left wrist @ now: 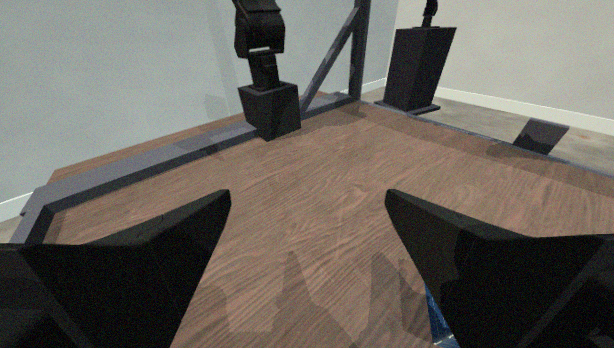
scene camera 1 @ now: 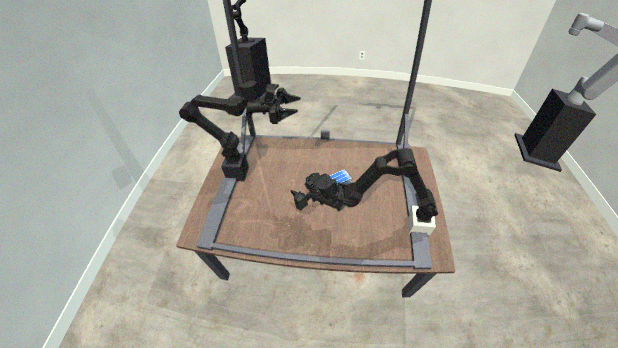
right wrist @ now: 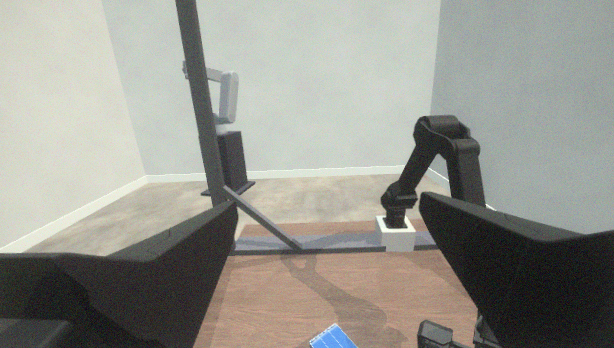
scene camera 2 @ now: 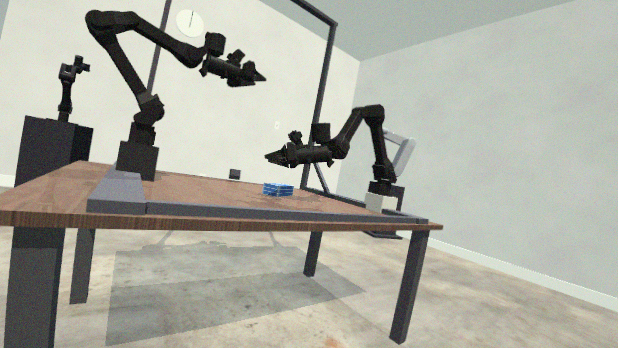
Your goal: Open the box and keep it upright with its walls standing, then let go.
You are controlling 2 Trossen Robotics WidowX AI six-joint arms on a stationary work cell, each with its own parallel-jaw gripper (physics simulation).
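Observation:
The blue box sits low and flat on the table; I see no raised walls or flaps. In scene camera 1 the left arm covers part of it. A sliver of the box shows behind a finger in the left wrist view. My left gripper is open and empty, above the table near the box, pointing past it. My right gripper is open and empty, high up and well away from the box.
The wooden table is edged by a grey metal frame. An upright post rises from it. The left arm's white base block and the right arm's black one stand at opposite sides.

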